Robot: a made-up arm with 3 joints. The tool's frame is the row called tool.
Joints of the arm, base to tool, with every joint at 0 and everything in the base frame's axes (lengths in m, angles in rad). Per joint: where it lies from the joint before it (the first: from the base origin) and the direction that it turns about. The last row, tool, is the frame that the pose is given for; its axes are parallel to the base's.
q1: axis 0 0 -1 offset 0 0 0.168
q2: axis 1 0 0 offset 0.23 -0.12 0.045
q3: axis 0 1 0 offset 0.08 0.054 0.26
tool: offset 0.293 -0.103 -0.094
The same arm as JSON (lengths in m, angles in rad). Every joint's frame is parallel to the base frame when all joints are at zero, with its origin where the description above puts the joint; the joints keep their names.
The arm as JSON. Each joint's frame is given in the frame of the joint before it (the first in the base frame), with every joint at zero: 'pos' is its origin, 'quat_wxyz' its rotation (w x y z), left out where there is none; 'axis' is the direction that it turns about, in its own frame. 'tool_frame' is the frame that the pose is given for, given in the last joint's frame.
{"length_unit": "m", "angle_unit": "rad", "joints": [
  {"joint": "q1", "pos": [0.0, 0.0, 0.168], "axis": [0.0, 0.0, -1.0]},
  {"joint": "q2", "pos": [0.23, -0.12, 0.045], "axis": [1.0, 0.0, 0.0]},
  {"joint": "q3", "pos": [0.08, 0.054, 0.26], "axis": [0.0, 1.0, 0.0]}
], "tool_frame": {"pos": [0.293, -0.103, -0.094]}}

